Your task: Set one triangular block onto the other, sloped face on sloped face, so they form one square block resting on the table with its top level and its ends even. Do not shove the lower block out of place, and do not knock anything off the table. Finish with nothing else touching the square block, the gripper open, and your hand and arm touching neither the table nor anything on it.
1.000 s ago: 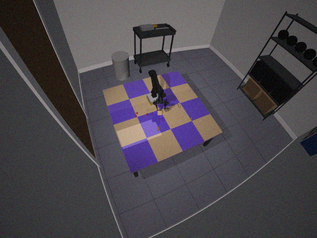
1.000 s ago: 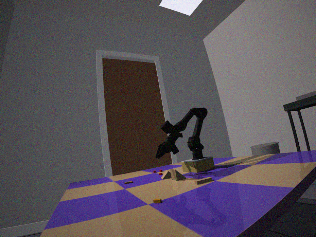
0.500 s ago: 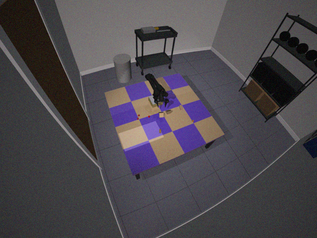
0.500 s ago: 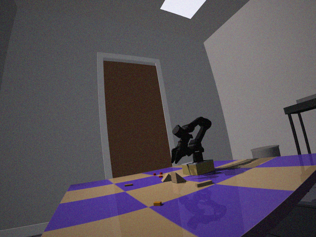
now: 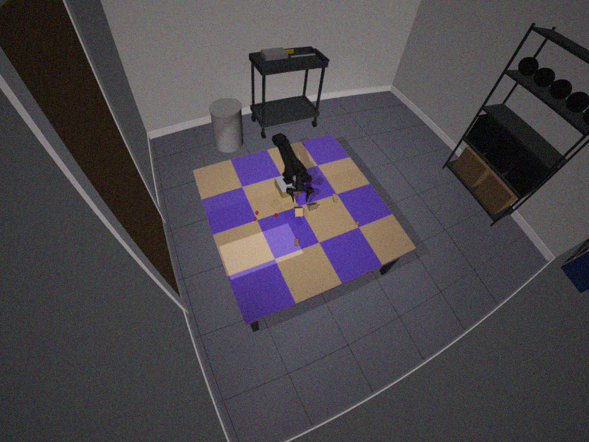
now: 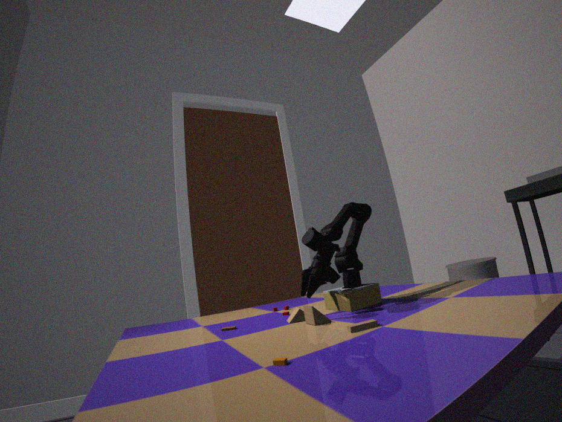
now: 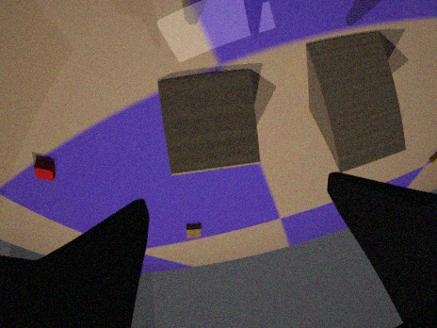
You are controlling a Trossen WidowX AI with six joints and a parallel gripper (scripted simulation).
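Right now the triangular block is 2 cm ahead of my gripper tip, 2 cm to the right of it and 6 cm below it. The rest, counted from my gripper tip: tan plank (4 cm ahead, 29 cm to the left, 7 cm below); then orange piece (30 cm ahead, 32 cm to the left, 7 cm below); then brown piece (24 cm ahead, 16 cm to the right, 7 cm below).
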